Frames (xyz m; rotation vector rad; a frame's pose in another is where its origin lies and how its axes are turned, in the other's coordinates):
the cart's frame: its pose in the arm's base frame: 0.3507 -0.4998 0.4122 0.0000 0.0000 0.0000
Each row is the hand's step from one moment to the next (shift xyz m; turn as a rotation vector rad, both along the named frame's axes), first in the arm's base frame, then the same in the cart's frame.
Working: the arm's base frame: its pose in the cart's frame: -0.3507 0.4998 -0.4122 0.0000 0.0000 0.0000

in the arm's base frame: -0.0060 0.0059 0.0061 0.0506 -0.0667 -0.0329
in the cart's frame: -0.0060 0.0059 0.0061 0.0506 -0.0667 -0.0329
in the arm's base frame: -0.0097 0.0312 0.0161 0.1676 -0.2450 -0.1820
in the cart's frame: -0.0097 0.0312 0.0161 0.1676 -0.2450 -0.1820
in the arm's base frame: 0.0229 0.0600 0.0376 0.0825 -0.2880 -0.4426
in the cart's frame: 0.0229 0.0600 0.0376 0.0825 -0.2880 -0.4426
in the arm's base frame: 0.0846 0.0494 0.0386 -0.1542 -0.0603 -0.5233
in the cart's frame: 0.0846 0.0494 0.0386 -0.1542 -0.0603 -0.5233
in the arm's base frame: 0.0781 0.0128 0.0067 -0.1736 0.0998 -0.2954
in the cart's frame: 0.0781 0.0128 0.0067 -0.1736 0.0998 -0.2954
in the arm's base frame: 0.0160 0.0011 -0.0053 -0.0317 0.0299 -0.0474
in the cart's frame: 0.0160 0.0011 -0.0053 -0.0317 0.0299 -0.0474
